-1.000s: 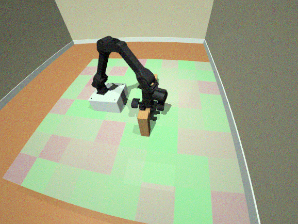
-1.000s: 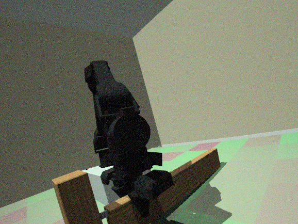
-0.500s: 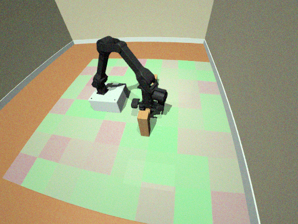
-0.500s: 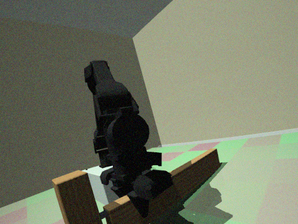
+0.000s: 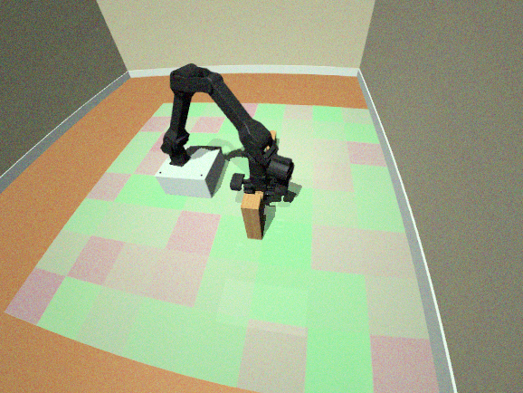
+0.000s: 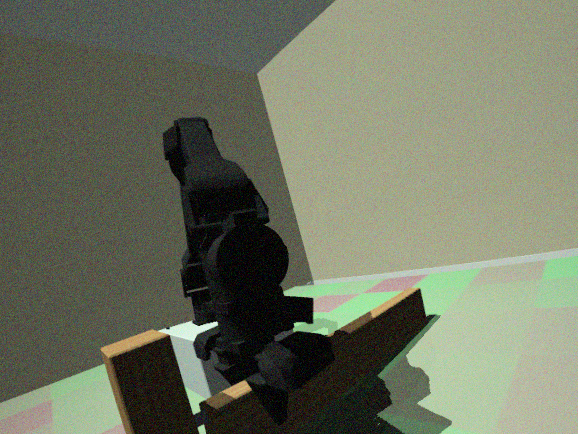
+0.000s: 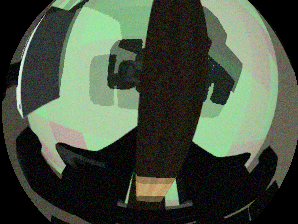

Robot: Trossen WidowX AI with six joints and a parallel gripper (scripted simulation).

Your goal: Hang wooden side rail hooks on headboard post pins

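My gripper tip is now 110 mm to the left of the wooden headboard post, 40 mm below it and 20 mm short of it.
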